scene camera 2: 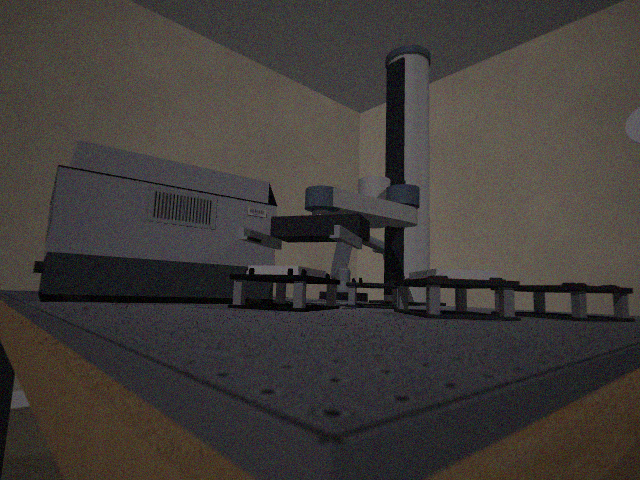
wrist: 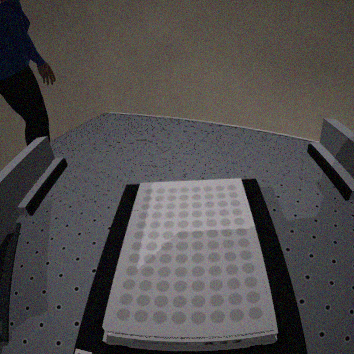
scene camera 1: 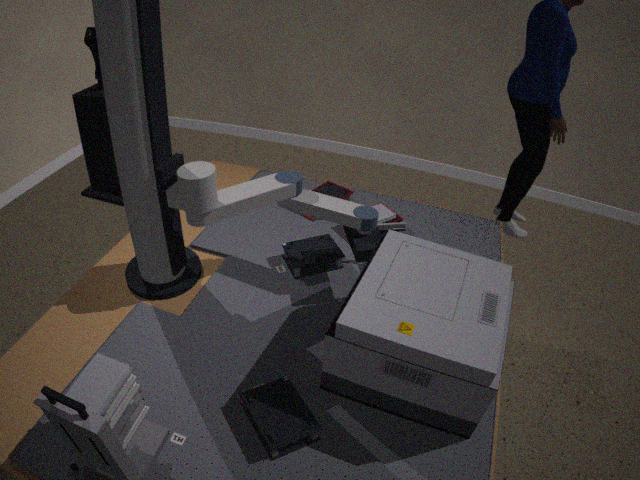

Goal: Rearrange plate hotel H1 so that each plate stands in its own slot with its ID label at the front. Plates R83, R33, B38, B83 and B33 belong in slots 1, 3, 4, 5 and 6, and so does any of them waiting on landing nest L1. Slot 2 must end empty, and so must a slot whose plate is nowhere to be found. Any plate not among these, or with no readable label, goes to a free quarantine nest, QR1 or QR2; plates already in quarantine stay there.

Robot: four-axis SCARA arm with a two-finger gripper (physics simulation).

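Observation:
A white many-welled plate (wrist: 190,250) (scene camera 2: 279,269) lies on the black landing nest L1 (wrist: 104,270) (scene camera 2: 284,279); its near-edge label is too dim to read. My gripper (wrist: 183,137) (scene camera 2: 305,238) is open and empty, above the plate, with one finger out to each side in the wrist view. Hotel H1 (scene camera 1: 100,377) stands at the lower left of scene camera 1, with several pale plates (scene camera 1: 119,400) showing at its open side; their labels cannot be read. Nest QR1 (scene camera 1: 399,217) bears a white plate (scene camera 1: 383,212). Nest QR2 (scene camera 1: 333,189) shows a dark top without a plate.
A large grey instrument (scene camera 1: 413,310) (scene camera 2: 155,227) stands close beside my gripper and hides L1 from scene camera 1. A black nest (scene camera 1: 312,253) stands left of it and another (scene camera 1: 281,415) in front. The arm's column (scene camera 1: 126,129) is at the left. A person (scene camera 1: 542,77) stands beyond the table.

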